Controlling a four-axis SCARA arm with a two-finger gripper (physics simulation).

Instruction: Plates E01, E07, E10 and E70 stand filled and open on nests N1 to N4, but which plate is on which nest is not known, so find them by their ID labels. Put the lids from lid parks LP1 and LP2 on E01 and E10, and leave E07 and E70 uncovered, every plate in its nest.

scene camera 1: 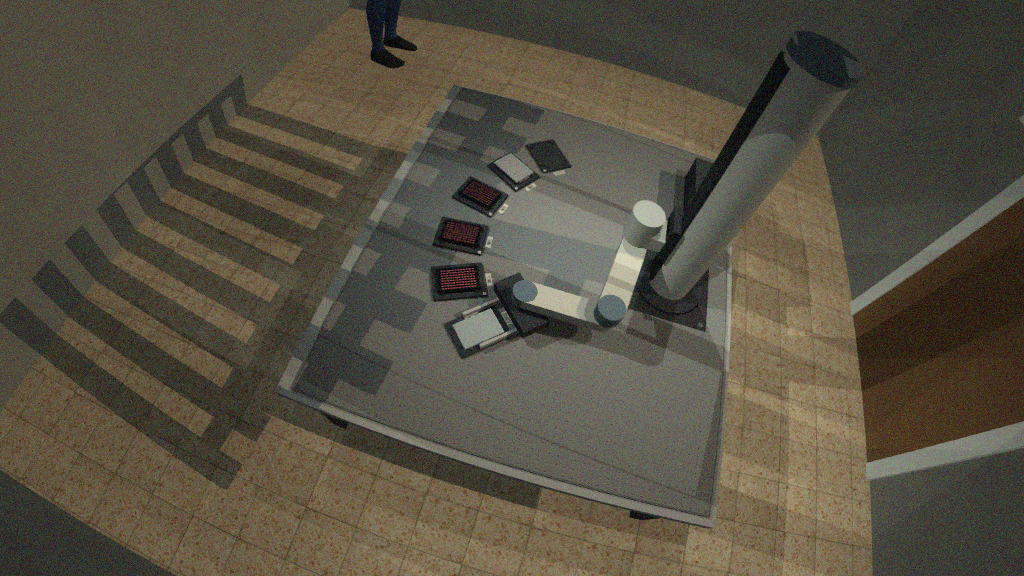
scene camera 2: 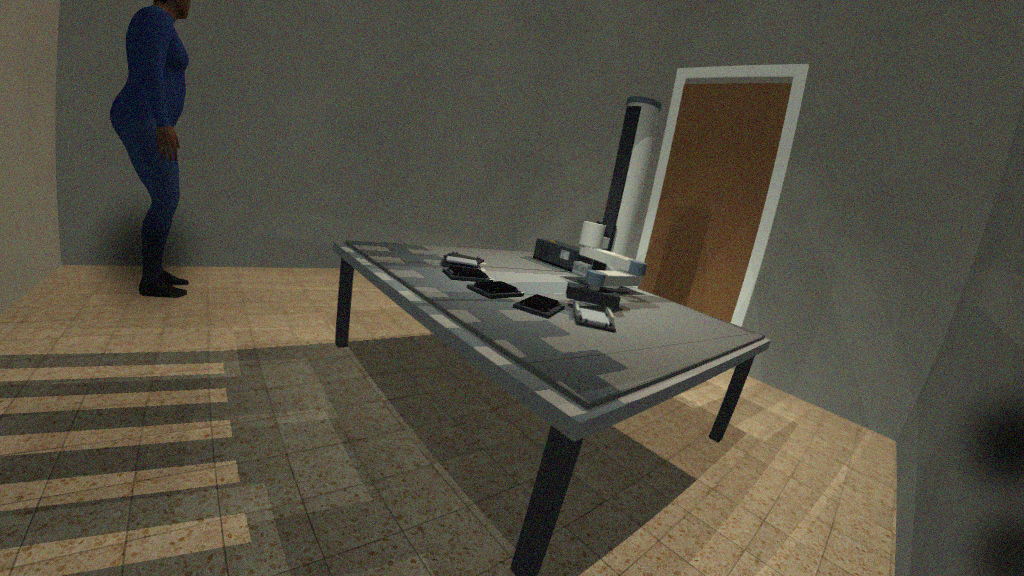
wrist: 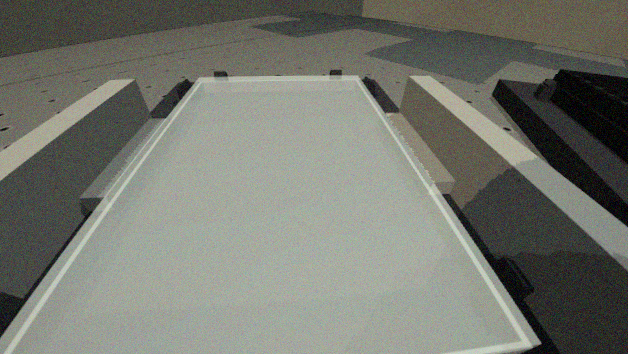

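Pixels of known places: gripper, fingertip midpoint: [scene camera 1: 471, 330] [scene camera 2: 595, 316] [wrist: 278, 101]; arm's base, link origin: [scene camera 1: 666, 283] [scene camera 2: 602, 288].
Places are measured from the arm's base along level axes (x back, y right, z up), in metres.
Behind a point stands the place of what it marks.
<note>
A pale, clear-rimmed lid [scene camera 1: 475, 331] @(y -0.389, x -0.559, z 0.030 m) [scene camera 2: 595, 316] @(y -0.384, x -0.559, z 0.031 m) [wrist: 270, 225] @(y -0.351, x -0.528, z 0.031 m) lies level at a dark station at the near end of the arc. My gripper [scene camera 1: 485, 328] @(y -0.392, x -0.571, z 0.033 m) [scene camera 2: 594, 313] @(y -0.392, x -0.571, z 0.033 m) [wrist: 278, 101] @(y -0.392, x -0.571, z 0.033 m) is shut on this lid, one finger pad against each long side. Three open plates with red wells stand on the neighbouring nests: the nearest [scene camera 1: 459, 280] @(y -0.245, x -0.659, z 0.037 m) [scene camera 2: 538, 305] @(y -0.277, x -0.713, z 0.037 m), the middle one [scene camera 1: 462, 233] @(y -0.070, x -0.711, z 0.034 m) [scene camera 2: 494, 288] @(y -0.111, x -0.758, z 0.040 m) and the far one [scene camera 1: 481, 194] @(y 0.113, x -0.705, z 0.036 m) [scene camera 2: 465, 272] @(y 0.088, x -0.744, z 0.039 m). Beyond them a pale covered top [scene camera 1: 514, 169] @(y 0.271, x -0.630, z 0.041 m) [scene camera 2: 462, 260] @(y 0.274, x -0.638, z 0.041 m) shows on a dark station. The last dark station [scene camera 1: 548, 156] @(y 0.410, x -0.528, z 0.023 m) shows no pale top. The ID labels are too small to read.
The arm's column [scene camera 1: 744, 179] @(y -0.069, x -0.028, z 0.577 m) [scene camera 2: 637, 171] @(y -0.065, x -0.036, z 0.564 m) stands at the back of the table [scene camera 1: 572, 429] @(y -0.580, x -0.216, z 0.013 m) [scene camera 2: 687, 329] @(y -0.542, x -0.190, z 0.013 m), with a dark box [scene camera 2: 554, 252] @(y 0.393, x 0.035, z 0.083 m) beside it. The nearest plate's dark nest borders the right finger in the wrist view. A person in blue [scene camera 1: 384, 28] [scene camera 2: 153, 107] stands beyond the table.
</note>
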